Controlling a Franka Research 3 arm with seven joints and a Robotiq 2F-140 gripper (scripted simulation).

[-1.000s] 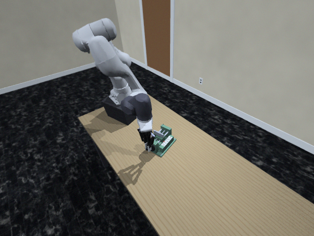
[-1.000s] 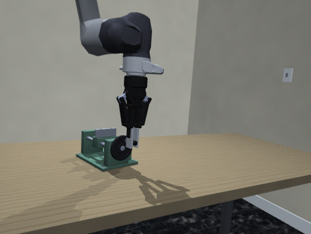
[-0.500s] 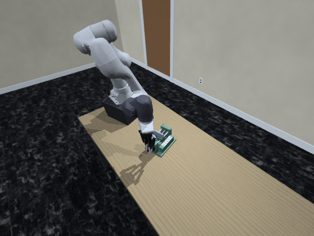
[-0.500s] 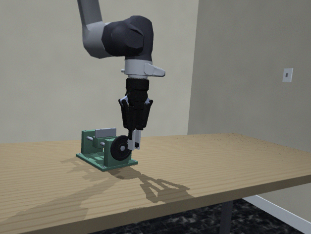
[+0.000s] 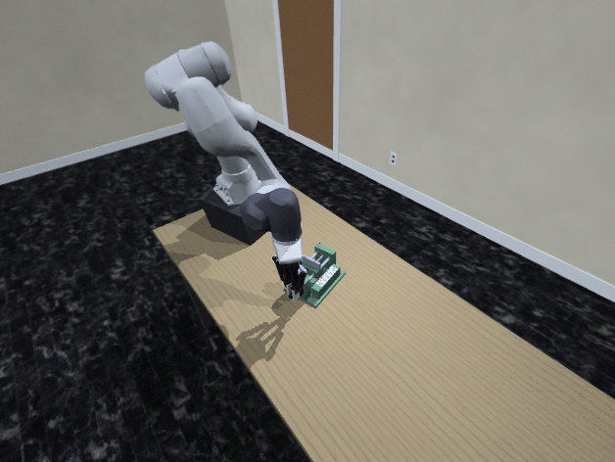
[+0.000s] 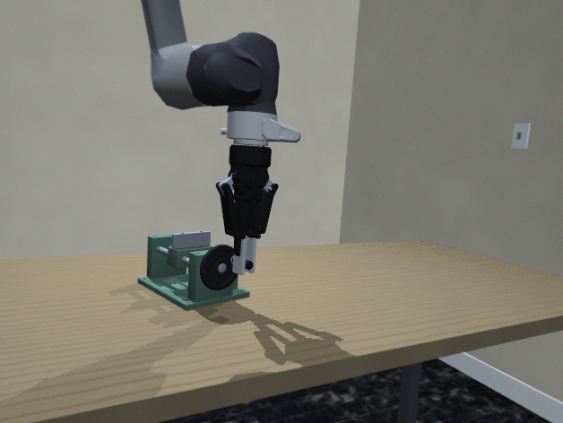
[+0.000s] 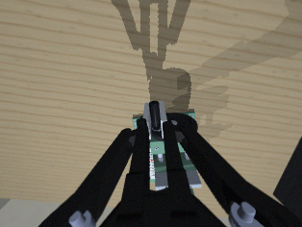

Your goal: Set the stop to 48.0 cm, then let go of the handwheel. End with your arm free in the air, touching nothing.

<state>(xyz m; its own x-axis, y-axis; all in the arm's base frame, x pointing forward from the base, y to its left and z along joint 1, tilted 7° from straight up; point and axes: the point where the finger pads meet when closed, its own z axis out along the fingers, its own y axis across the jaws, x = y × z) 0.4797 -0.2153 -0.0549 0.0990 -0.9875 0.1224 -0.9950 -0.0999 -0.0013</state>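
My gripper is now 1 cm past the black handwheel, 2 cm to the right of it and 2 cm above it. The rest, counted from my hand: stop block (3 cm behind, 14 cm to the left, 1 cm below).
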